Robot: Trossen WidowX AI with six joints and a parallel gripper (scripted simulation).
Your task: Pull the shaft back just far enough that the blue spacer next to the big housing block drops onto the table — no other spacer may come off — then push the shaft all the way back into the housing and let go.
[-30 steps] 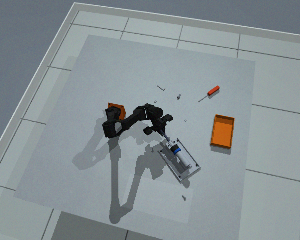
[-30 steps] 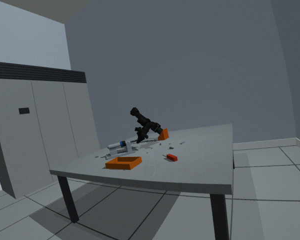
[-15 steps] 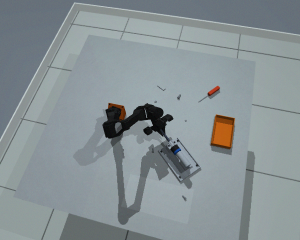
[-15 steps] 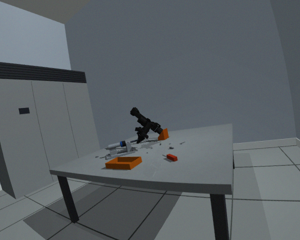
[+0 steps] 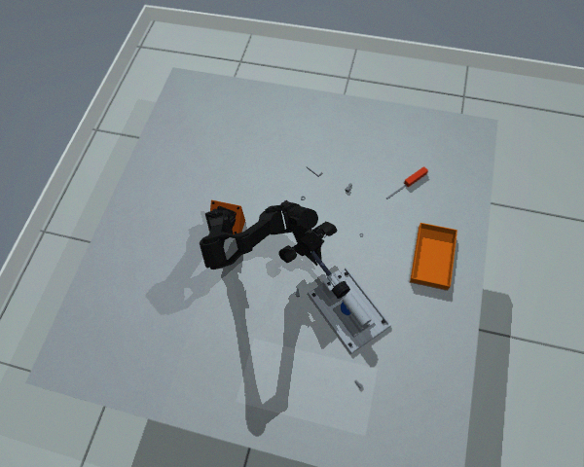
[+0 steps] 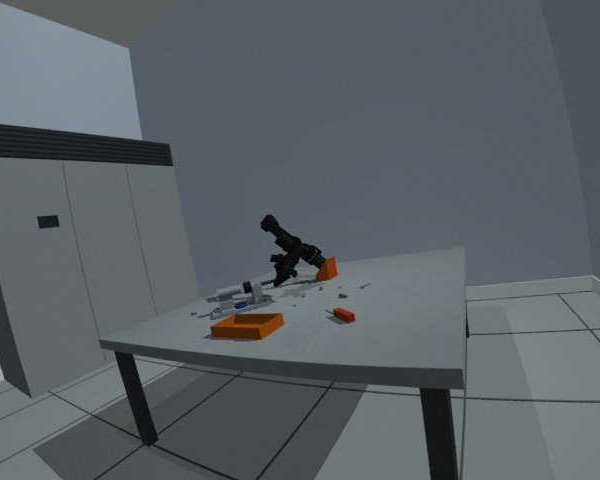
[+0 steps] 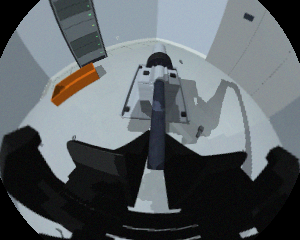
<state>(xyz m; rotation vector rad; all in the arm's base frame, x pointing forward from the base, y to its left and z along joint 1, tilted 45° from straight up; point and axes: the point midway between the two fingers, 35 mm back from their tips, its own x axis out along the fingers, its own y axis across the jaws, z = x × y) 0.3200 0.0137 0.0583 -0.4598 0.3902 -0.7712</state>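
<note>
The shaft is 4 cm ahead of my gripper tip, 3 cm to the right of it and 3 cm above it. From my gripper tip the other things lie so: l-shaped key 35 cm to the left, 13 cm behind, 5 cm below; blue spacer 13 cm ahead, 9 cm to the right, 4 cm below; orange tray 33 cm ahead, 17 cm to the left, 5 cm below.
</note>
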